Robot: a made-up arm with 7 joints. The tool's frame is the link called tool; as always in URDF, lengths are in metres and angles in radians. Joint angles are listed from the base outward.
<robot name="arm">
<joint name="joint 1" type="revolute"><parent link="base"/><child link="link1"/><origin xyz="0.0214 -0.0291 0.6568" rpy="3.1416 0.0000 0.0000"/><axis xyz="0 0 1"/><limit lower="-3.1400" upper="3.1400"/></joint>
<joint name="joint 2" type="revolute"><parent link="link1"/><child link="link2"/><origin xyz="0.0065 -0.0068 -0.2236" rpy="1.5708 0.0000 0.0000"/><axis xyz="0 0 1"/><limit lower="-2.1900" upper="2.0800"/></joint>
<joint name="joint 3" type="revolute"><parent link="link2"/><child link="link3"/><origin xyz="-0.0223 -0.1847 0.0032" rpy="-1.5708 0.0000 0.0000"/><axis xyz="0 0 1"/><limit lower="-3.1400" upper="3.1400"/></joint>
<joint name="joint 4" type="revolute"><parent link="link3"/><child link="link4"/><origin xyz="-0.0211 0.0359 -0.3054" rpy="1.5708 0.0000 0.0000"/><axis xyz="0 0 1"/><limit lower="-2.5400" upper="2.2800"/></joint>
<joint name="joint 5" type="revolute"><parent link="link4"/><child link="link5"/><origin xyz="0.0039 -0.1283 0.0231" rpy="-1.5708 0.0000 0.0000"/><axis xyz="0 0 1"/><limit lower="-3.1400" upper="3.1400"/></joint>
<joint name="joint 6" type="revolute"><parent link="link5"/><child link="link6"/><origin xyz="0.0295 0.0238 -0.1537" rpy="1.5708 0.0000 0.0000"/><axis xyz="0 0 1"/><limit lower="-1.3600" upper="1.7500"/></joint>
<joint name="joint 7" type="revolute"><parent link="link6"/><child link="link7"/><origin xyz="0.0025 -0.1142 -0.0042" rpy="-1.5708 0.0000 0.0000"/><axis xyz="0 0 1"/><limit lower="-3.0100" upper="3.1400"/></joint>
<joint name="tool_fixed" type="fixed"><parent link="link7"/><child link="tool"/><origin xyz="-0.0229 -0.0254 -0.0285" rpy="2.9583 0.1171 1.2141"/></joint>
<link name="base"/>
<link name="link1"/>
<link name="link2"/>
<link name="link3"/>
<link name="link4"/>
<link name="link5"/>
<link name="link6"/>
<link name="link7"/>
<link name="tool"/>
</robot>
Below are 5 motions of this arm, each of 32 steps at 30 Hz.
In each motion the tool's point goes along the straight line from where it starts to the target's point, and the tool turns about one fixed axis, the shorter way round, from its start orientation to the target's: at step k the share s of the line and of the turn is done. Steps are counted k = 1, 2, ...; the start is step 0. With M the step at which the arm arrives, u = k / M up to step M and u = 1 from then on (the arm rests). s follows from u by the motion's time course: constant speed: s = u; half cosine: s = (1 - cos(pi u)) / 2; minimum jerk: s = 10 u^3 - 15 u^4 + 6 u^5.
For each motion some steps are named. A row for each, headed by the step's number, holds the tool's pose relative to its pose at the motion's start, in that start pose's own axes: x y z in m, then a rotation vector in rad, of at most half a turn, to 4 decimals.
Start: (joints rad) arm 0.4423 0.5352 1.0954 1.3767 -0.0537 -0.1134 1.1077
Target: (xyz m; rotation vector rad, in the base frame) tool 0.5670 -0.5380 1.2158 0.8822 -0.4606 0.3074
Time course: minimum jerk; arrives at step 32
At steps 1, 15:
1: 0.0000 -0.0001 0.0000 -0.0001 0.0002 -0.0004
15: -0.0732 -0.1229 0.0070 -0.2275 0.2897 -0.5760

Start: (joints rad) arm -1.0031 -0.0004 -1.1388 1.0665 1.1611 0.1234 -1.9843
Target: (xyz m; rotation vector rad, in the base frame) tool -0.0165 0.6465 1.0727 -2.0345 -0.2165 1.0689
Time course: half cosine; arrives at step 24
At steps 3, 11, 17, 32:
3: 0.0248 -0.0010 -0.0022 -0.0260 0.0188 -0.0141
11: 0.2838 -0.0117 -0.0254 -0.2972 0.2153 -0.1611
17: 0.5251 -0.0216 -0.0470 -0.5498 0.3983 -0.2980
32: 0.6528 -0.0269 -0.0585 -0.6835 0.4952 -0.3705

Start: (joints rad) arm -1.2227 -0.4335 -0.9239 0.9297 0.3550 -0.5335 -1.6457
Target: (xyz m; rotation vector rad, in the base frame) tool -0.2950 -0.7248 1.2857 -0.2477 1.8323 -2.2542
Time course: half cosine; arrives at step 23
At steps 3, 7, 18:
3: -0.0160 0.0244 -0.0024 -0.0275 -0.0453 0.0239
7: -0.0820 0.1245 -0.0123 -0.1406 -0.2319 0.1222
18: -0.3439 0.5224 -0.0515 -0.5899 -0.9726 0.5124

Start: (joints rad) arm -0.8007 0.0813 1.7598 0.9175 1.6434 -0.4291 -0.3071
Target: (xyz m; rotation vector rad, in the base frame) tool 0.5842 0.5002 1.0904 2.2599 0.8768 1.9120
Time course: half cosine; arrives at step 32
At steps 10, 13, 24, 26, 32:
10: -0.1432 -0.1397 -0.0631 0.2130 -0.1123 -0.1229
13: -0.2286 -0.2230 -0.1008 0.3401 -0.1793 -0.1963
24: -0.5499 -0.5365 -0.2424 0.8181 -0.4312 -0.4721
26: -0.5899 -0.5756 -0.2601 0.8777 -0.4627 -0.5065
32: -0.6442 -0.6286 -0.2840 0.9585 -0.5052 -0.5531

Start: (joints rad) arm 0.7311 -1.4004 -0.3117 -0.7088 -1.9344 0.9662 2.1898
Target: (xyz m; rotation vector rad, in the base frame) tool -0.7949 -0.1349 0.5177 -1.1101 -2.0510 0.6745
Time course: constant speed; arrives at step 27
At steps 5, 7, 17, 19, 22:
5: 0.0705 -0.0817 -0.0880 0.2670 0.1148 0.2579
7: 0.0987 -0.1144 -0.1232 0.3738 0.1607 0.3610
17: 0.2398 -0.2777 -0.2993 0.9077 0.3902 0.8768
19: 0.2680 -0.3104 -0.3345 1.0145 0.4361 0.9800
22: 0.3103 -0.3594 -0.3873 1.1747 0.5049 1.1347

